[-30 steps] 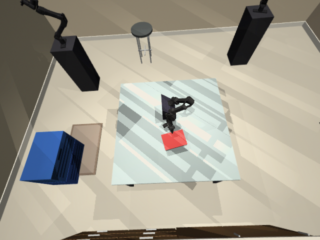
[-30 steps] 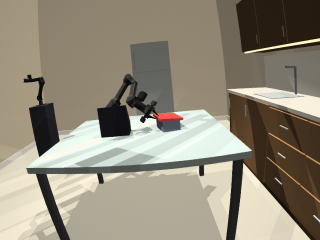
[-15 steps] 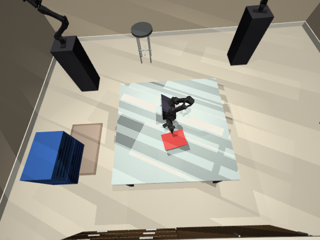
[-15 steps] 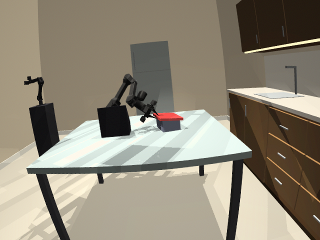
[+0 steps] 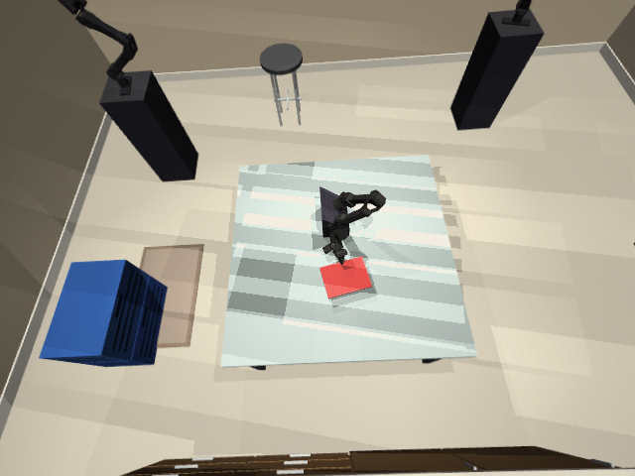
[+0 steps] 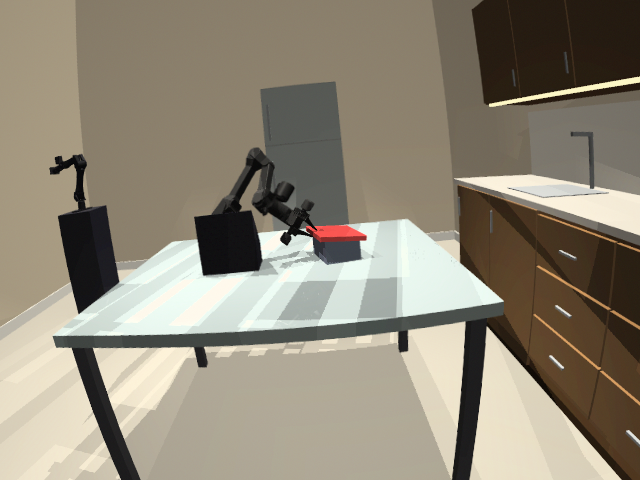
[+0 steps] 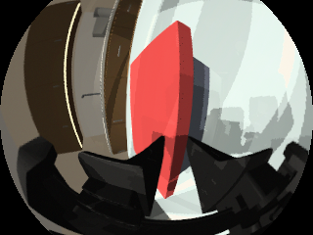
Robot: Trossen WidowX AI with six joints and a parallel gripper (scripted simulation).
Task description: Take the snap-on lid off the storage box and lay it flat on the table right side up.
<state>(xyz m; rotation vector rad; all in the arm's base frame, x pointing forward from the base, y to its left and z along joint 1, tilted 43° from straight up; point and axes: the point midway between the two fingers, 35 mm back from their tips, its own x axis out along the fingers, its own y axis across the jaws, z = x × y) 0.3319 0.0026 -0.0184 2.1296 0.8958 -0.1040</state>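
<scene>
Right now the lid is 80 mm ahead of my gripper tip and 10 mm to the left of it. From my gripper tip the other things lie so: grey storage box: 70 mm ahead, 10 mm to the left, 50 mm below.
</scene>
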